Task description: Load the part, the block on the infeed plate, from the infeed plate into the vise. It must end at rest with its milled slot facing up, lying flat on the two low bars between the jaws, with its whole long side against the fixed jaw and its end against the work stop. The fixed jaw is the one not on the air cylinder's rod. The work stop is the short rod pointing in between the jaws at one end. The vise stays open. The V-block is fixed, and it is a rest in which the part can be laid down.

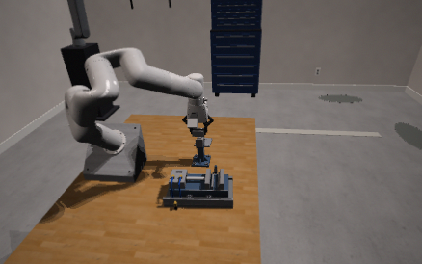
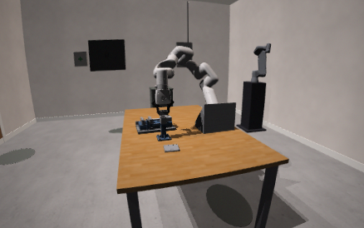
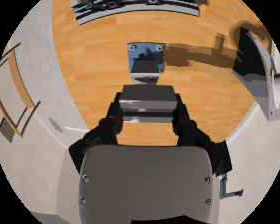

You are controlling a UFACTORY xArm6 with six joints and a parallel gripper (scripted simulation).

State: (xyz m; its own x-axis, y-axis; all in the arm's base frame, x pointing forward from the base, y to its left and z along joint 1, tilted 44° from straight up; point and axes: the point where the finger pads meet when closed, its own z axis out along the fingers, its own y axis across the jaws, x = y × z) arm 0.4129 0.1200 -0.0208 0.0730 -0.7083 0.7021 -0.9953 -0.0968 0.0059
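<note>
The air cylinder rod lies 3 cm ahead of my hand, 22 cm to the right of it and 12 cm below it. Also, from my hand: part: right at my hand; air cylinder: 5 cm behind, 23 cm to the right, 12 cm below.
</note>
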